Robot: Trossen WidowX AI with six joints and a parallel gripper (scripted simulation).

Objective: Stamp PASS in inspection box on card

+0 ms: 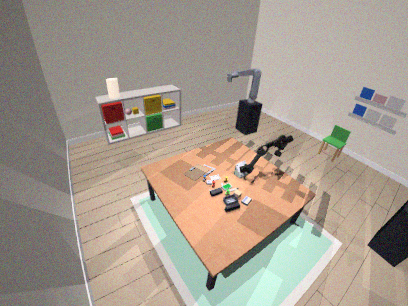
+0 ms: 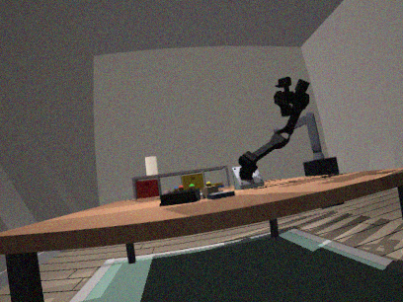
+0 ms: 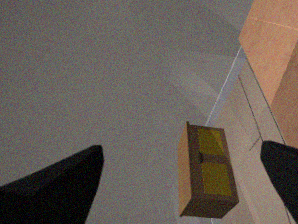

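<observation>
Now: the PASS stamp 44 cm ahead of my gripper tip, 39 cm below it and 10 cm to the right of it. The rest, counted from my gripper tip: green ink pad 40 cm below, 39 cm ahead, 18 cm to the right; white pen 40 cm below, 34 cm ahead, 12 cm to the right; brown block 39 cm below, 36 cm ahead, 5 cm to the right.
</observation>
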